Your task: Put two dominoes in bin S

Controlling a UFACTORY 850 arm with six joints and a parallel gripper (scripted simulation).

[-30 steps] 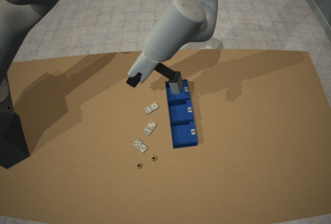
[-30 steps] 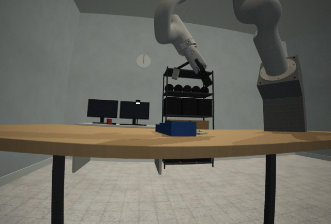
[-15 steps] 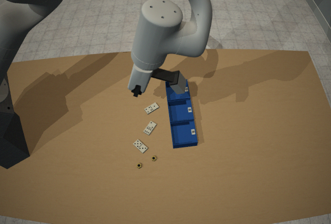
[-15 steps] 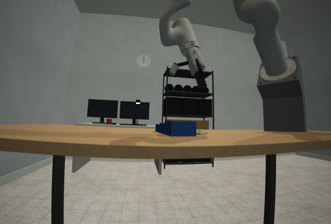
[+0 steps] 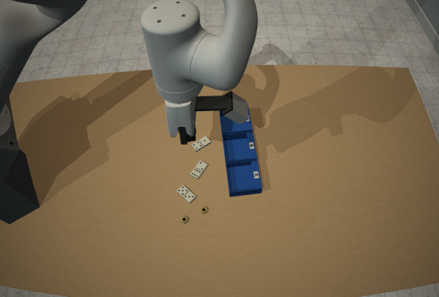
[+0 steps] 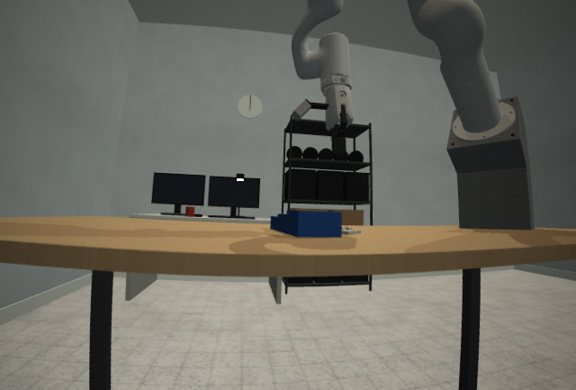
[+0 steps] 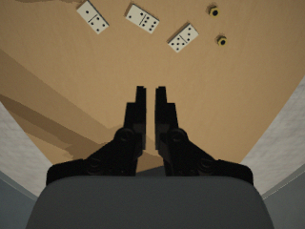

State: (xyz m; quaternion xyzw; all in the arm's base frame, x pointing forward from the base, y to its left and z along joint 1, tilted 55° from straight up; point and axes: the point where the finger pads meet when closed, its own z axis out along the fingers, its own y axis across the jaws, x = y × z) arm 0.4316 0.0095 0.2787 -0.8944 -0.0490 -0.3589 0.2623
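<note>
The blue bin strip is 200 mm below my hand, 100 mm to the left of it and 80 mm ahead of it.
</note>
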